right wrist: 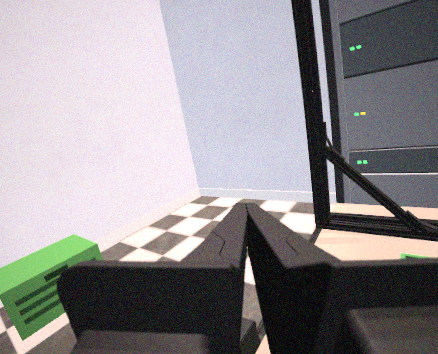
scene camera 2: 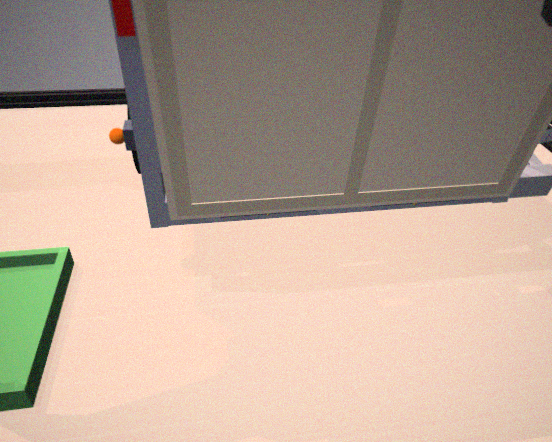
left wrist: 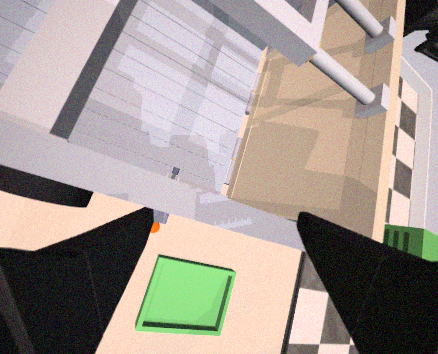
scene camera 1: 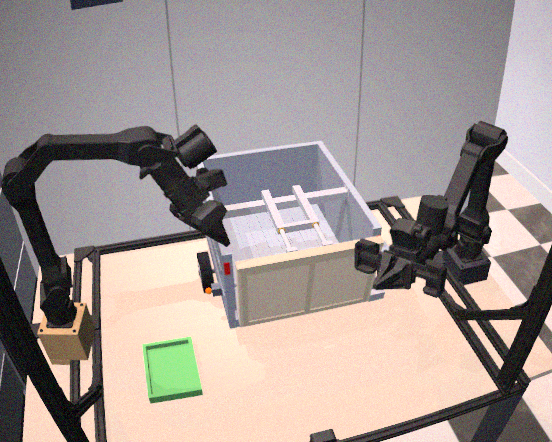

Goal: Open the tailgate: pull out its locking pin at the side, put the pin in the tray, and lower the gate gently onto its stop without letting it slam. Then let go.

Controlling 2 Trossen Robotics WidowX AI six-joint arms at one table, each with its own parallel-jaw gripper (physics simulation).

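Places are measured from the left arm's base along level axes (x ahead, y left, z up), in centimetres.
Where they show: left gripper, between the fingertips: (left wrist: 226, 216) (scene camera 1: 220, 240); right gripper, between the fingertips: (right wrist: 244, 211) (scene camera 1: 374, 287); left arm's base, origin of its link: (scene camera 1: 61, 317); right arm's base, origin of its link: (scene camera 1: 468, 253).
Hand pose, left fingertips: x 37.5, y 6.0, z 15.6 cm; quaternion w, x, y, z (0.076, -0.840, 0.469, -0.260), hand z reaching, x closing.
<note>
Things, the pixels of their top centre, and the offset from my left fingertips.
- green tray, centre of its top: (left wrist: 191, 298) (scene camera 1: 170, 366) dz -24.3, dx -12.8, dy -12.8 cm
- black wheel, centre of its top: (left wrist: 27, 183) (scene camera 1: 203, 256) dz -16.1, dx -5.6, dy +14.7 cm
The beige tailgate (scene camera 1: 275, 290) (scene camera 2: 275, 100) (left wrist: 300, 160) stands upright across the end of the grey-blue truck bed. The locking pin's orange knob (scene camera 1: 208, 290) (scene camera 2: 116, 135) (left wrist: 155, 227) sticks out of a small bracket on the bed's left side; the rest of the pin is largely hidden. The green tray (scene camera 1: 172, 370) (scene camera 2: 30, 310) (left wrist: 185, 295) lies at the front left with no pin in it. My left gripper (scene camera 1: 226, 239) (left wrist: 226, 216) is open and empty above the bed's left wall, higher than the knob. My right gripper (scene camera 1: 378, 286) (right wrist: 244, 211) is shut and empty by the tailgate's right end.
Two light rails (scene camera 1: 272, 210) lie across the bed's crossbar and reach towards the tailgate. A black wheel (scene camera 1: 204, 271) is on the bed's left side, close to the knob. A black frame (scene camera 1: 150, 241) edges the table. A green box (right wrist: 55, 280) shows at the left of the right wrist view.
</note>
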